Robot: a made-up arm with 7 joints.
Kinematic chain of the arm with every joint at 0, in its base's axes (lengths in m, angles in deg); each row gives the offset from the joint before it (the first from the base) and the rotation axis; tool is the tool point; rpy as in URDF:
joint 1: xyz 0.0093 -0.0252 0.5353 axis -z
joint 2: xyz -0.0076 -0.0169 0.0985 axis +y
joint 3: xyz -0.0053 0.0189 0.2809 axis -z
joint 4: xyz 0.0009 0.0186 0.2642 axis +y
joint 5: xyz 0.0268 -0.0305 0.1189 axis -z
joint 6: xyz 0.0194 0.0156 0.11 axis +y
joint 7: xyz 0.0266 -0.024 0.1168 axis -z
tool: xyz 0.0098 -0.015 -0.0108 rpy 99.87 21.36 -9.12
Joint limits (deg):
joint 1: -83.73..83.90
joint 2: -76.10..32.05
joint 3: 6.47..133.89
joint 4: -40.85..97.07
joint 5: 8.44..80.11
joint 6: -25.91..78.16
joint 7: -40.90..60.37
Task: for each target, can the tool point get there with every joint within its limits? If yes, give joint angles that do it. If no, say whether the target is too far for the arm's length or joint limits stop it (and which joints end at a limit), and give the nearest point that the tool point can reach.
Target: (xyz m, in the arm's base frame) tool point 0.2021 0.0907 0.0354
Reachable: no: joint limits stop it (at a limit: joint 1, joint 2, joint 3, joint 4, joint 7) | nearest point -0.1269 0.4132 0.4937 | short by 0.650 m
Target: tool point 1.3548 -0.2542 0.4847
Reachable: no: too far | nearest point 0.5803 -0.1224 0.9290 | short by 0.903 m
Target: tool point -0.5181 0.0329 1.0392
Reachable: yes | joints 38.33 -58.48 42.28 69.43 63.09 50.11 31.09
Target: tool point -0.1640 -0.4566 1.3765
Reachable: yes | joints -58.26 -26.72 64.36 -4.76 45.04 20.89 10.27
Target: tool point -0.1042 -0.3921 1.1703
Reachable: yes | joints -31.61 -46.44 32.92 66.56 45.27 34.77 -28.54
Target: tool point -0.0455 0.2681 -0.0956
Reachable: no: joint limits stop it (at a limit: joint 1, joint 2, joint 3, joint 4, joint 7) | nearest point -0.1618 0.4406 0.4657 | short by 0.599 m
